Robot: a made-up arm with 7 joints.
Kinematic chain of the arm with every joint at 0, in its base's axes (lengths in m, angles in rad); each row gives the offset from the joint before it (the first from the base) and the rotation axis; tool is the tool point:
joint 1: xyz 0 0 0.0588 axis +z
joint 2: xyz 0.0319 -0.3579 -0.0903 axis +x
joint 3: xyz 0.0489 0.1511 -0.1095 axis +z
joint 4: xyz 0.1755 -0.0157 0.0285 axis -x
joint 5: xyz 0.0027 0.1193 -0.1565 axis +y
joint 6: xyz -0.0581 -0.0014 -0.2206 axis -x
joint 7: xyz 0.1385 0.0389 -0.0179 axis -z
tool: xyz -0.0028 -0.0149 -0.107
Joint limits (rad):
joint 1: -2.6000..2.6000
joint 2: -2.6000..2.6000
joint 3: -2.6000..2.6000
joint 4: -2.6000..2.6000
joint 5: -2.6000..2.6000
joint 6: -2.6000..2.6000
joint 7: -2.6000..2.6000
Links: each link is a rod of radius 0.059 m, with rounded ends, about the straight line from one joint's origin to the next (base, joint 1, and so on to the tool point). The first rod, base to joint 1, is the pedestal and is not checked.
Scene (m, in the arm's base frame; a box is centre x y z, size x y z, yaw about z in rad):
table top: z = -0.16
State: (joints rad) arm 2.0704 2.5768 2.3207 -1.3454 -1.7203 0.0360 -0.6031
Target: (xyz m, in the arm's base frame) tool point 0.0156 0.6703 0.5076
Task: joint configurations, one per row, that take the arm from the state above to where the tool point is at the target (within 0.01 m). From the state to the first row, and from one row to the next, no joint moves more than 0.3 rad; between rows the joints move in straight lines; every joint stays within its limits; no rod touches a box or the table.
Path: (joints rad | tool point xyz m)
1: 2.1763 2.4402 2.0812 -1.4195 -1.7356 0.0573 -0.6081 | 0.7919 0.3259 0.3060
2: 2.2822 2.3035 1.8417 -1.4935 -1.7509 0.0785 -0.6131 | 0.6596 0.4925 0.4071
3: 2.3882 2.1669 1.6021 -1.5676 -1.7663 0.0998 -0.6181 | 0.4680 0.6107 0.4814
4: 2.4941 2.0302 1.3626 -1.6417 -1.7816 0.1211 -0.6231 | 0.2437 0.6695 0.5170
5: 2.6000 1.8936 1.1231 -1.7158 -1.7969 0.1423 -0.6281 | 0.0156 0.6703 0.5076

